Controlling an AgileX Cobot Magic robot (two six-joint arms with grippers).
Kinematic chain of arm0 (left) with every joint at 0, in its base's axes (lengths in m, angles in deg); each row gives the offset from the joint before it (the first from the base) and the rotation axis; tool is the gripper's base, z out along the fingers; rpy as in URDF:
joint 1: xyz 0 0 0.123 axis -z
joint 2: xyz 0 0 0 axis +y
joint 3: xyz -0.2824 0 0.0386 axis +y
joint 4: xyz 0.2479 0 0.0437 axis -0.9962 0 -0.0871
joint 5: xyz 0 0 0 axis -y
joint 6: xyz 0.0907 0 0.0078 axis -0.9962 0 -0.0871
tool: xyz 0 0 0 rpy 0 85 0
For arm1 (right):
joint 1: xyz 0 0 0.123 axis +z
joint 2: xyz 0 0 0 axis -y
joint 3: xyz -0.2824 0 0.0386 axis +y
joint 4: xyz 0.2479 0 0.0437 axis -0.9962 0 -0.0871
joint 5: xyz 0 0 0 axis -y
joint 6: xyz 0.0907 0 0.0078 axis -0.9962 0 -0.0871
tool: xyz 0 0 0 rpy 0 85 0
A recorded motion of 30 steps. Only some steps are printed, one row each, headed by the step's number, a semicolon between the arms.
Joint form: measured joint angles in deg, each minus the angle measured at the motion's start. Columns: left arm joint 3, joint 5, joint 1, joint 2, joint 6, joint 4; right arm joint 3, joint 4, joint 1, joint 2, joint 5, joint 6.
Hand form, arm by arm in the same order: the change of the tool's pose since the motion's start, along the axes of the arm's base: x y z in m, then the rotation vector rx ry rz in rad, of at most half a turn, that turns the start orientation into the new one. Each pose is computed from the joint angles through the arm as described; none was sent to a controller.
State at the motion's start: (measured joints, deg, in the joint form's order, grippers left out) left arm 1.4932 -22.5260 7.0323 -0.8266 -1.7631 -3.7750; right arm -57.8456 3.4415 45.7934 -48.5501 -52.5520 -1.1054
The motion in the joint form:
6: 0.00 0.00 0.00 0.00 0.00 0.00; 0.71 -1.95 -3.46 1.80 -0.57 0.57
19: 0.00 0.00 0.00 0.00 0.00 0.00; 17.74 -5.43 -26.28 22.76 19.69 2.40
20: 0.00 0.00 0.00 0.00 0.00 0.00; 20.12 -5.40 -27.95 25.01 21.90 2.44
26: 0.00 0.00 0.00 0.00 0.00 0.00; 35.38 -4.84 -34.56 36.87 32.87 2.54
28: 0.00 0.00 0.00 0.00 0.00 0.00; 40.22 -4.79 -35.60 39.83 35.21 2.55
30: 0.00 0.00 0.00 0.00 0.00 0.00; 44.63 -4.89 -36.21 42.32 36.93 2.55
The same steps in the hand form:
6: 0.0000 0.0000 0.0000 0.0000 0.0000 0.0000; -0.0018 -0.0106 0.0000 0.0242 0.0112 -0.0460
19: 0.0000 0.0000 0.0000 0.0000 0.0000 0.0000; -0.0332 -0.0767 -0.0242 0.2771 -0.3376 -0.4016
20: 0.0000 0.0000 0.0000 0.0000 0.0000 0.0000; -0.0371 -0.0806 -0.0310 0.2902 -0.3740 -0.4291
26: 0.0000 0.0000 0.0000 0.0000 0.0000 0.0000; -0.0522 -0.0933 -0.0861 0.3205 -0.5162 -0.5374
28: 0.0000 0.0000 0.0000 0.0000 0.0000 0.0000; -0.0536 -0.0947 -0.1071 0.3187 -0.5273 -0.5552
30: 0.0000 0.0000 0.0000 0.0000 0.0000 0.0000; -0.0542 -0.0954 -0.1274 0.3161 -0.5253 -0.5667

